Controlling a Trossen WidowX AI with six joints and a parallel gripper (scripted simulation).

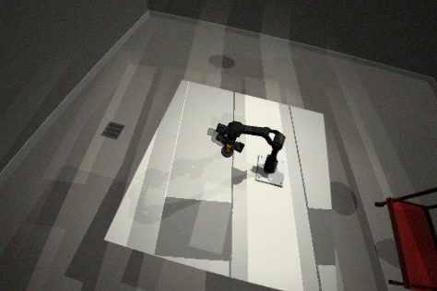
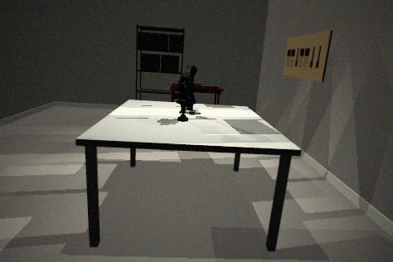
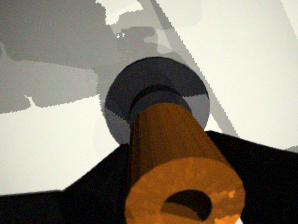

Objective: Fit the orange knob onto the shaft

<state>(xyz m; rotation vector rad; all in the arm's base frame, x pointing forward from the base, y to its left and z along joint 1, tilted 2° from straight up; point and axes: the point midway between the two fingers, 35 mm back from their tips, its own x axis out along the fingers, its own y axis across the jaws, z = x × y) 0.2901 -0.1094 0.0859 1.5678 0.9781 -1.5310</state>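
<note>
Now: gripper tip 2 cm below the orange knob. Also, from my gripper tip: dark round pedestal (4 cm below).
</note>
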